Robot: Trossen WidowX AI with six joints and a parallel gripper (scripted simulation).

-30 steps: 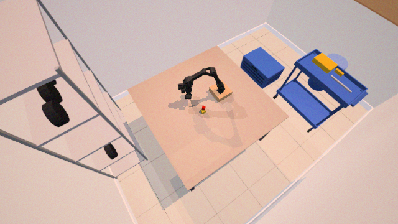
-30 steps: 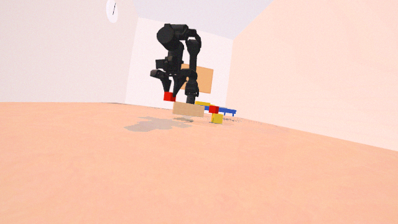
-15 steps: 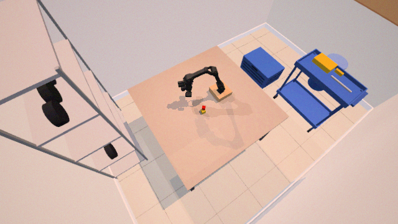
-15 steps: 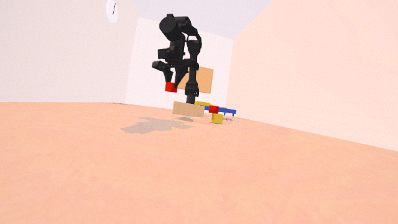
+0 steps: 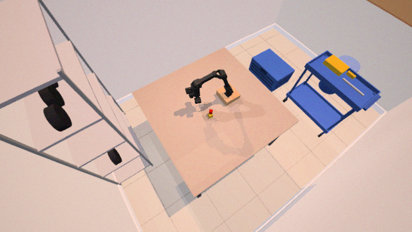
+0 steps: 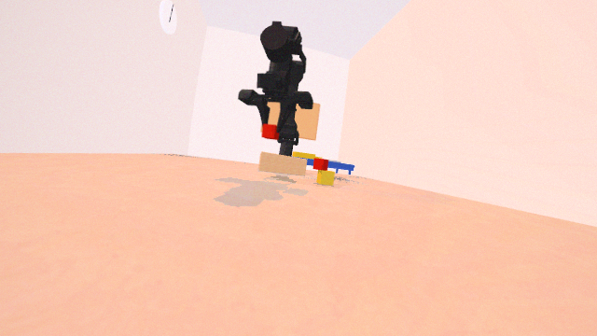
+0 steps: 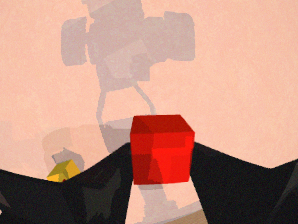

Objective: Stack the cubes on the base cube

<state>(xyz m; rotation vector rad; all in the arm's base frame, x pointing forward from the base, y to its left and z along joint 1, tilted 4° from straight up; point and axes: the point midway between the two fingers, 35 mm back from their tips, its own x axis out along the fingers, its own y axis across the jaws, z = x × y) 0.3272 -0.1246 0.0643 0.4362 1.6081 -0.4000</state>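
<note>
Right now my gripper tip is 30 mm past the yellow cube, 180 mm to the right of it and 100 mm above it.
</note>
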